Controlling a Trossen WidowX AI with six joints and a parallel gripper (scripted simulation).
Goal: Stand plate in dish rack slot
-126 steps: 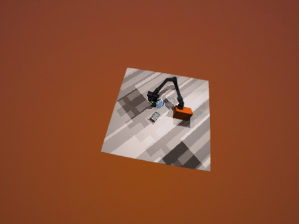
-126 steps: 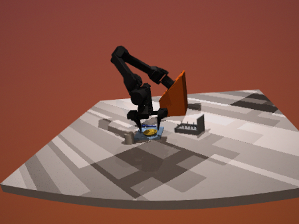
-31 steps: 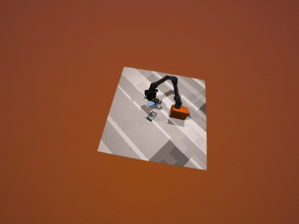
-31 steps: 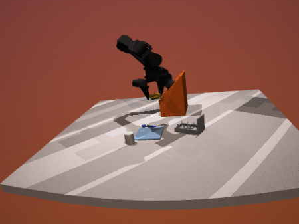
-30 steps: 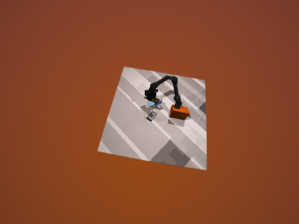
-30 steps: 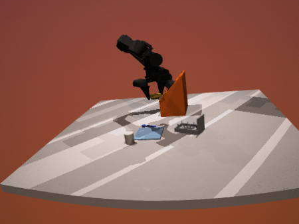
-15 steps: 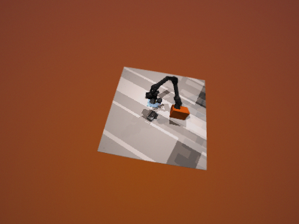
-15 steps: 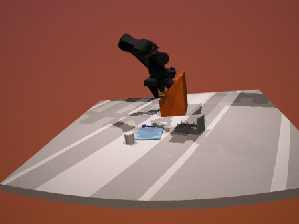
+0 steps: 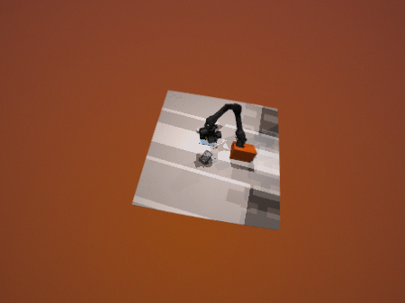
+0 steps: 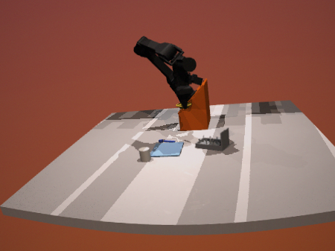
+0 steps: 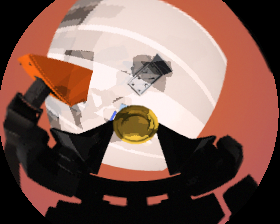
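Right now the dish rack is 110 mm to the left of my gripper tip and 160 mm below it. Round my gripper tip: light blue mat 30 mm ahead, 90 mm to the right, 180 mm below; yellow plate 10 mm above; blue utensil 70 mm behind, 130 mm to the right, 180 mm below.
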